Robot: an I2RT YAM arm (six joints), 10 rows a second.
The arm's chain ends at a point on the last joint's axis. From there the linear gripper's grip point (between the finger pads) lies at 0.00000 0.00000 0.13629 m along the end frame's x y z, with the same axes.
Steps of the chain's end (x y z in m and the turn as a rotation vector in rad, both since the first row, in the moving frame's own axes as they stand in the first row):
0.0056, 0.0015, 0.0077, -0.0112, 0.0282, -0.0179
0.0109, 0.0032, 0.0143, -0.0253, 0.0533, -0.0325
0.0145, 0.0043, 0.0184, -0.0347, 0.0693, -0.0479
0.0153, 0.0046, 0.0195, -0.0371, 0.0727, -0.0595
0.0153, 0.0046, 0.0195, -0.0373, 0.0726, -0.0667
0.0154, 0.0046, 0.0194, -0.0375, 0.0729, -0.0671
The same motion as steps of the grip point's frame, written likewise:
0.0095, 0.0030, 0.0076, -0.0112, 0.0282, -0.0179
0.0182, 0.0065, 0.0141, -0.0253, 0.0533, -0.0325
0.0240, 0.0088, 0.0180, -0.0347, 0.0693, -0.0479
0.0253, 0.0094, 0.0190, -0.0371, 0.0727, -0.0595
0.0253, 0.0093, 0.0190, -0.0373, 0.0726, -0.0667
0.0255, 0.0094, 0.0189, -0.0375, 0.0729, -0.0671

